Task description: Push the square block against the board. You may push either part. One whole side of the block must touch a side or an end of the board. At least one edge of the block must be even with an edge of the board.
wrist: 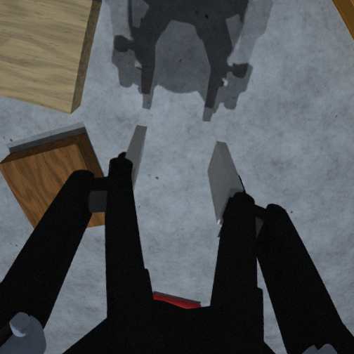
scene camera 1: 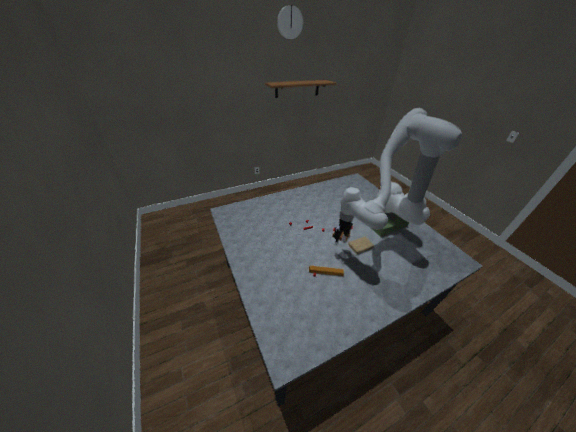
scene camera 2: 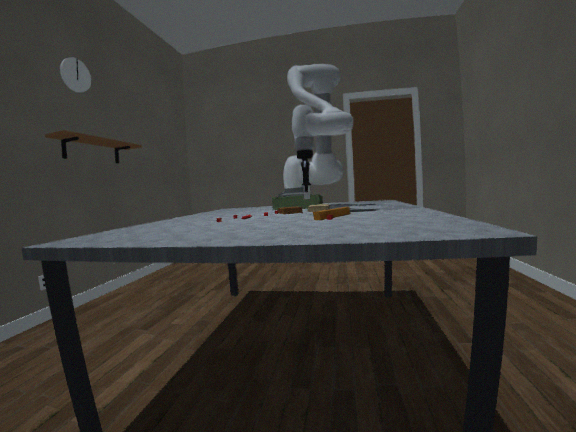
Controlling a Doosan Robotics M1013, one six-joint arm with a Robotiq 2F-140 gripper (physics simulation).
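Places are measured from the arm's base along level axes (x ahead, y left, z up), in centimetres.
Pixels of known places: gripper, fingertip midpoint: [scene camera 1: 339,243] [scene camera 2: 307,198]; arm's base, origin of the base link: [scene camera 2: 296,196].
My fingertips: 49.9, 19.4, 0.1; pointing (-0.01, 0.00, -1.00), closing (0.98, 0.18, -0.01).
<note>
For each thing: its top centre in the pictures, then the offset to it from my fingertips, as dx, dy, dz.
- pale wooden board, middle of its top: [scene camera 2: 318,205] [scene camera 1: 361,243] -17.9, +2.0, -4.5
- brown square block, middle of its top: [scene camera 2: 289,207] -9.7, -12.2, -4.5
- orange bar, middle of its top: [scene camera 2: 332,209] [scene camera 1: 326,269] +16.6, +14.4, -4.3
- small red piece, middle of its top: [scene camera 1: 314,273] +24.7, +14.3, -5.8
- red stick, middle of its top: [scene camera 1: 308,227] +11.2, -27.4, -6.0
The pale wooden board [scene camera 1: 361,244] [scene camera 2: 318,207] [wrist: 40,50] lies flat on the table. The brown square block [scene camera 2: 291,210] [wrist: 47,175] lies near it, with a wedge-shaped gap between them; their facing sides are not parallel in the wrist view. In scene camera 1 the brown block is mostly hidden by the gripper. My gripper [scene camera 1: 342,246] [scene camera 2: 307,192] [wrist: 178,149] points down above the table, partly open and empty. In the wrist view its fingertips are right of the brown block, and the left finger's linkage covers part of the block's right side.
An orange bar [scene camera 1: 326,271] [scene camera 2: 332,213] [wrist: 346,15] lies farther out, with a small red piece [scene camera 1: 314,274] beside it. Several more red pieces lie about, including a red stick [scene camera 1: 308,228]. A green block [scene camera 1: 392,225] [scene camera 2: 297,202] is near the arm's base.
</note>
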